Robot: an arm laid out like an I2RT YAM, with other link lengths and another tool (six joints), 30 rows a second.
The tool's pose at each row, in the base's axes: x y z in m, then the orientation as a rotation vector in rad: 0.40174, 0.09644, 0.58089, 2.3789, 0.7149, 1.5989; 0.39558, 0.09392, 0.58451, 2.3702, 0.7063, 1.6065; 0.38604, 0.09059, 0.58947, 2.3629, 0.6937, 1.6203; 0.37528, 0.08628, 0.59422, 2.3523, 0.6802, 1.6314; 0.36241, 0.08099, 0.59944, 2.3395, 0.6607, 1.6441; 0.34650, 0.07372, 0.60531, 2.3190, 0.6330, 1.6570; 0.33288, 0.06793, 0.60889, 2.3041, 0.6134, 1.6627
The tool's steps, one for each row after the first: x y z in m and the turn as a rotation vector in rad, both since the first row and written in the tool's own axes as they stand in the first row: -0.00013, 0.00191, -0.00733, -0.0086, 0.0056, 0.0012; -0.00058, 0.00410, -0.01836, -0.0169, 0.0147, 0.0071; -0.00205, 0.00671, -0.03053, -0.0285, 0.0225, 0.0106; -0.00426, 0.00976, -0.04490, -0.0443, 0.0311, 0.0161; -0.00782, 0.01392, -0.06252, -0.0694, 0.0407, 0.0211; -0.01183, 0.01652, -0.07698, -0.0883, 0.0453, 0.0234
